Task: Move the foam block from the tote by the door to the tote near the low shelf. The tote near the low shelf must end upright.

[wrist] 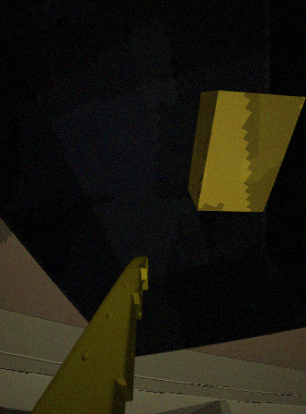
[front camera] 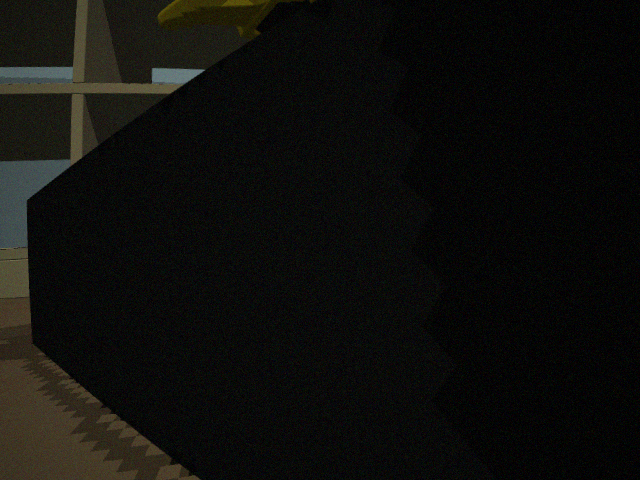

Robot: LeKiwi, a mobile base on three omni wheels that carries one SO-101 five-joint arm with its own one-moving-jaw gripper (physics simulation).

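Frame: origin at the arm's base, x ahead, y left, z up, level; millimetres.
Seen in the pictures: hand, tool point: (wrist: 147, 268).
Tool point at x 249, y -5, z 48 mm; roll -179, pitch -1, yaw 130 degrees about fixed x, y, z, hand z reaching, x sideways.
Offsets run from my tool point to a thing's top centre. "pt": to the spot under its first point. Level surfaces: height alone.
The yellow foam block @(dx -57, dy +50, dz -90 mm) (wrist: 240, 152) lies inside the dark tote @(dx -9, dy +24, dz -38 mm) (front camera: 206, 258) (wrist: 115, 150), in the upper right of the wrist view. The tote's near-black wall fills most of the front view and hides its inside there. My gripper (wrist: 142, 272) is open: one notched yellow jaw shows at the lower left of the wrist view, and the other jaw is out of the picture. The block is beyond the jaw tip and to its right, apart from it. Part of the yellow gripper also shows at the top of the front view, partly hidden by the tote.
A beige shelf unit @(pt dx +259, dy +379, dz +132 mm) (front camera: 77, 126) with blue-grey panels stands behind the tote at the left of the front view. Brown floor @(dz -138 mm) (front camera: 46, 428) shows at the lower left. Beyond the tote's edges, the wrist view shows pinkish floor (wrist: 30, 280) and pale bands.
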